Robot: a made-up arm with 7 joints. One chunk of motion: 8 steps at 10 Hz.
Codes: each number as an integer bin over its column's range. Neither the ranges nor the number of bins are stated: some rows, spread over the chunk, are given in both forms.
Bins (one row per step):
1: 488 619 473 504 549 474 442
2: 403 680 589 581 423 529 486
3: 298 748 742 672 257 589 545
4: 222 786 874 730 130 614 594
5: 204 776 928 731 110 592 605
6: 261 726 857 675 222 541 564
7: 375 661 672 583 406 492 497
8: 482 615 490 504 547 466 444
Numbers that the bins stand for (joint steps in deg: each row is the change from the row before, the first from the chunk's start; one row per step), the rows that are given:
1: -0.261 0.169 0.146 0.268 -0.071 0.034 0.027
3: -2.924 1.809 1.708 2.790 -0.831 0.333 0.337
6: -3.442 1.529 2.376 2.835 -0.922 0.208 0.394
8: -0.345 0.118 0.245 0.268 -0.076 0.013 0.033
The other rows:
2: -1.452 0.945 0.820 1.424 -0.399 0.177 0.159
4: -3.989 2.292 2.474 3.661 -1.162 0.398 0.484
5: -4.241 2.165 2.788 3.676 -1.214 0.341 0.517
7: -1.845 0.703 1.302 1.454 -0.443 0.080 0.192

